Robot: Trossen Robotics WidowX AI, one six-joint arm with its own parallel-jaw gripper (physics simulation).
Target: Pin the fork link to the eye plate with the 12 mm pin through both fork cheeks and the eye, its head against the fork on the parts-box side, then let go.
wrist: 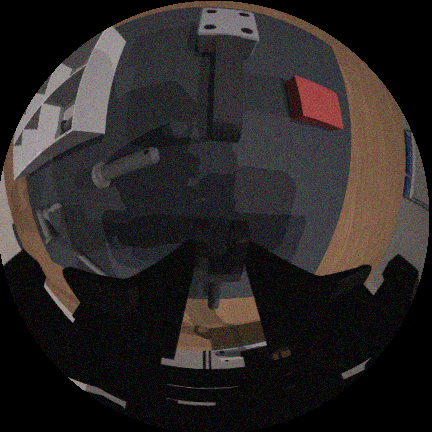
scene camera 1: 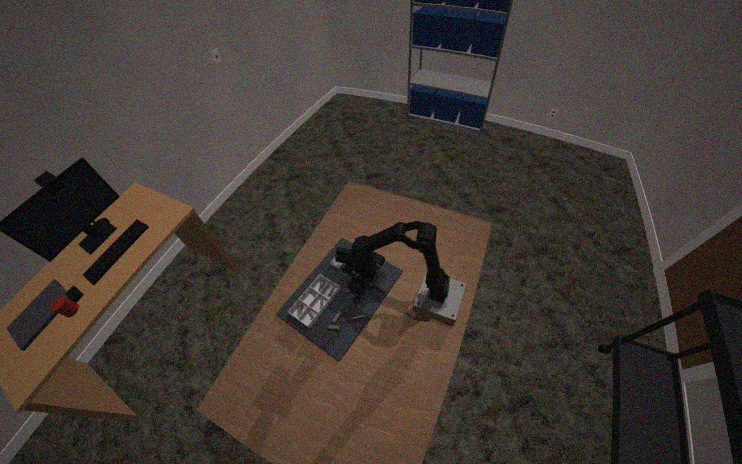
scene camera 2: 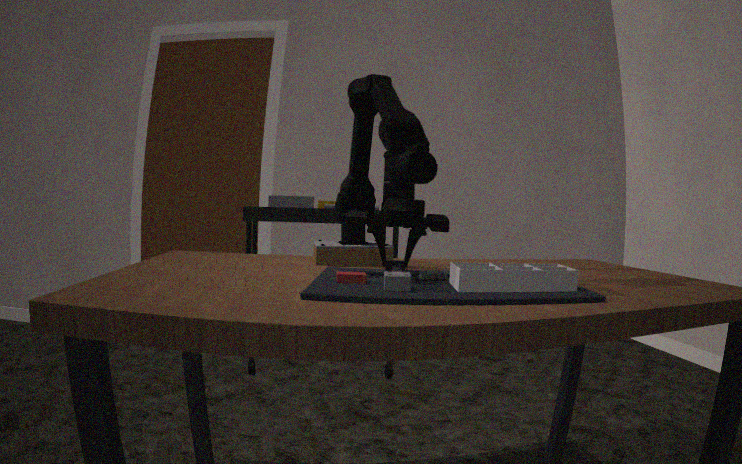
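Pixels of known places: gripper, fingertip midpoint: (wrist: pixel 219 245) (scene camera 1: pixel 369 282); arm's base, origin of the base link: (wrist: pixel 255 350) (scene camera 1: pixel 438 294) (scene camera 2: pixel 353 243).
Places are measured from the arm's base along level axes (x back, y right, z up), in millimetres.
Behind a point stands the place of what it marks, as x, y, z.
Note:
The gripper (scene camera 1: pixel 355 290) (scene camera 2: pixel 395 266) @[-289, -48, -24] (wrist: pixel 221 247) @[-289, -48, -24] is shut on the dark fork link (wrist: pixel 220 267) @[-271, -49, -19], low over the mat. The fork is dim between the fingers, and its cheeks and bore cannot be made out. The eye plate's pale block with holes (wrist: pixel 228 22) (scene camera 2: pixel 397 281) @[-485, -15, -22] sits ahead of the gripper. A dark bar (wrist: pixel 228 90) reaches from it toward the fingers, and its near end looks apart from the fork in the wrist view. A thick grey pin (wrist: pixel 130 166) @[-353, -96, -24] lies on the mat to the left, head toward the parts box, cross hole near the other end.
The white parts box (scene camera 1: pixel 325 305) @[-405, -221, -12] (scene camera 2: pixel 514 280) @[-510, -197, -18] (wrist: pixel 95 90) @[-423, -119, -19] stands left of the gripper in the wrist view. A red block (scene camera 2: pixel 351 277) @[-409, 44, -27] (wrist: pixel 317 104) @[-388, 36, -23] lies on the right. A smaller headed piece (wrist: pixel 46 225) @[-331, -276, -26] and a thin rod (wrist: pixel 90 263) @[-269, -204, -30] lie at left on the dark mat (wrist: pixel 320 165) @[-339, 47, -37].

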